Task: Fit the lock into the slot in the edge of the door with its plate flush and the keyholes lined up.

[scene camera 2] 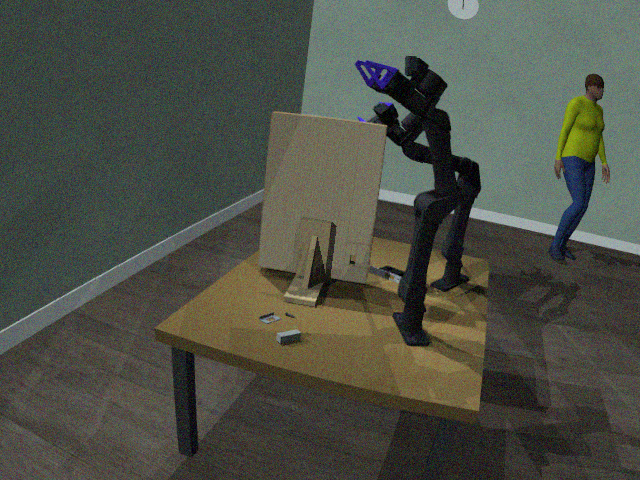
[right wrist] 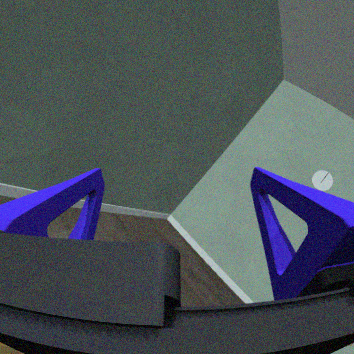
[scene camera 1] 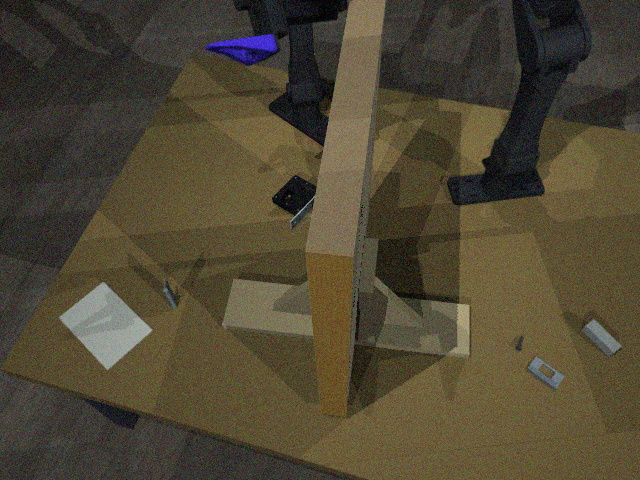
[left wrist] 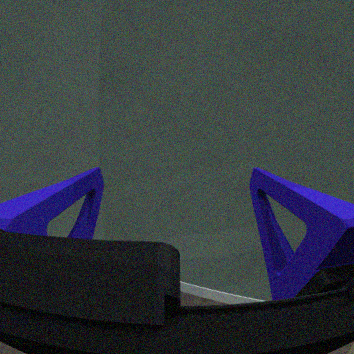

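Seen in the pictures: left gripper, fingertip midpoint: (scene camera 2: 360, 62) (left wrist: 176, 175); right gripper, fingertip midpoint: (scene camera 2: 368, 110) (right wrist: 176, 175) (scene camera 1: 195, 4); left arm's base, origin of the base link: (scene camera 2: 410, 329) (scene camera 1: 494, 187); right arm's base, origin of the base link: (scene camera 2: 450, 282) (scene camera 1: 306, 120).
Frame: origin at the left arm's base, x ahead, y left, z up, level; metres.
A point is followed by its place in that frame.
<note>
The lock (scene camera 1: 292, 193) {x -0.042, y -0.443, z 0.012 m} (scene camera 2: 391, 270) {x -0.034, y -0.428, z 0.021 m} is a black case with a silver plate (scene camera 1: 302, 212) {x 0.018, y -0.427, z 0.021 m}, lying on the table beside the door, partly hidden by it in scene camera 1. The pale wooden door (scene camera 1: 330, 330) {x 0.447, y -0.422, z 0.387 m} (scene camera 2: 320, 180) {x 0.273, y -0.351, z 0.351 m} stands upright; a small keyhole (scene camera 2: 352, 259) shows low in its face. The slot in its edge does not show clearly. My left gripper (scene camera 2: 357, 63) {x 0.254, y 0.021, z 0.758 m} (left wrist: 176, 175) {x 0.254, y 0.021, z 0.758 m} is open and empty, raised above the door's height. My right gripper (right wrist: 176, 175) {x 0.104, y -0.532, z 0.588 m} is open and empty, raised beyond the door; a blue part of it shows at the top of scene camera 1.
The door's wooden foot (scene camera 1: 268, 322) {x 0.259, y -0.519, z 0.018 m} (scene camera 2: 300, 299) {x 0.322, y -0.150, z 0.016 m} sticks out on both sides. A white square (scene camera 1: 105, 335) {x 0.234, y -0.831, z 0.001 m} and a small grey rod (scene camera 1: 169, 295) {x 0.196, y -0.696, z 0.057 m} lie at the left. A screw (scene camera 1: 519, 343) {x 0.360, y -0.063, z 0.006 m}, a holed plate (scene camera 1: 555, 382) {x 0.437, y -0.022, z 0.002 m} and a grey block (scene camera 1: 601, 337) {x 0.374, y 0.079, z 0.022 m} (scene camera 2: 288, 336) {x 0.373, y 0.098, z 0.018 m} lie at the right. A person (scene camera 2: 584, 129) stands behind.
</note>
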